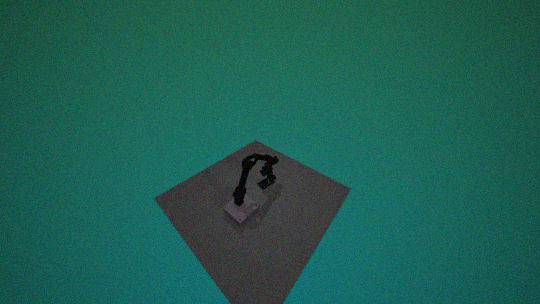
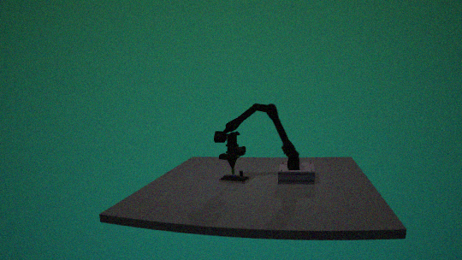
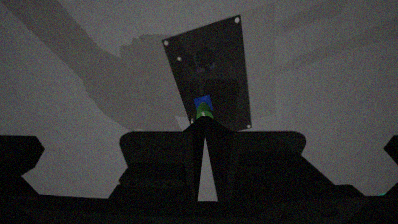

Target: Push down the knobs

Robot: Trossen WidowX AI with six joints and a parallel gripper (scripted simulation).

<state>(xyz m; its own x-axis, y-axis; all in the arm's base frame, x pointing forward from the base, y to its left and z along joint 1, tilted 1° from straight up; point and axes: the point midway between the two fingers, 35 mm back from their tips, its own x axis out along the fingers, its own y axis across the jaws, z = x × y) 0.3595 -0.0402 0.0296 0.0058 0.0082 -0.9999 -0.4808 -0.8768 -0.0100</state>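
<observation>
Now: the green knob 10 mm below my gripper tip. From my gripper tip the other things lie so: dark round knob: 50 mm behind, 30 mm to the left, 20 mm below.
</observation>
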